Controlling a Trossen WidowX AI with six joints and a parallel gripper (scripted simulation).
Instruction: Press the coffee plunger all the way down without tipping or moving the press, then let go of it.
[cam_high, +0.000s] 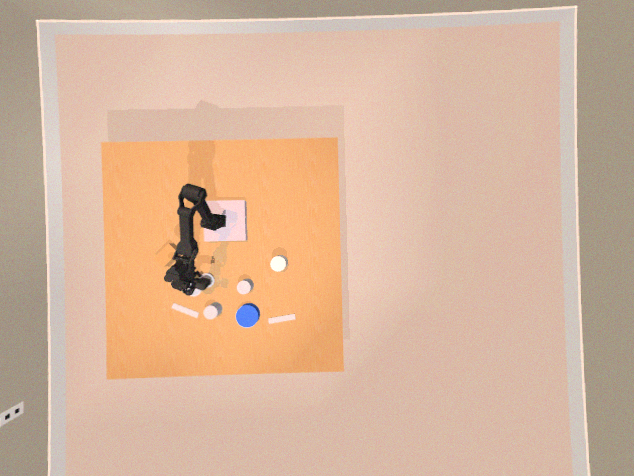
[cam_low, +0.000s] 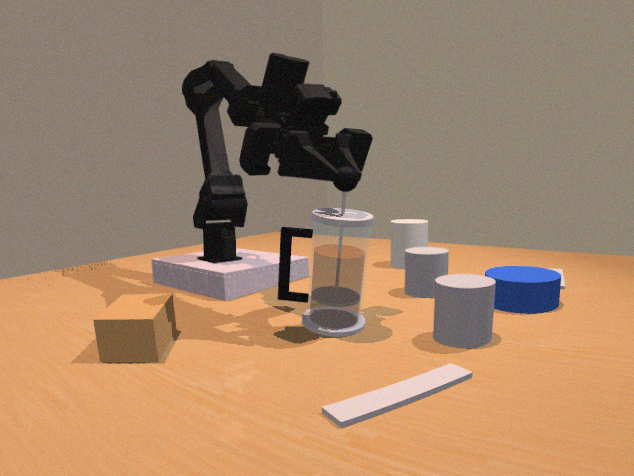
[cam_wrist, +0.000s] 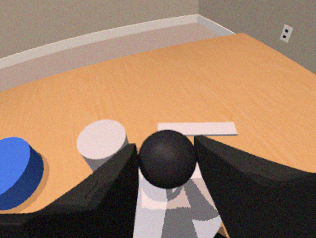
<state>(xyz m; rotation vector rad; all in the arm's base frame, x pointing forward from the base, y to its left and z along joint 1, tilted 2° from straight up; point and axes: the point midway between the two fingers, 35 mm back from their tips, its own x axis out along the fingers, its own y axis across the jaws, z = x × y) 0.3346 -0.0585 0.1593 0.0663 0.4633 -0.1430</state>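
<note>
Now: gripper tip 9 cm above the glass coffee press, 3 cm past it and 1 cm to the left of it. From my gripper tip the other things lie so: blue disc 25 cm to the left, 17 cm below, 13 cm ahead; brown box 21 cm to the right, 16 cm below, 16 cm behind.
</note>
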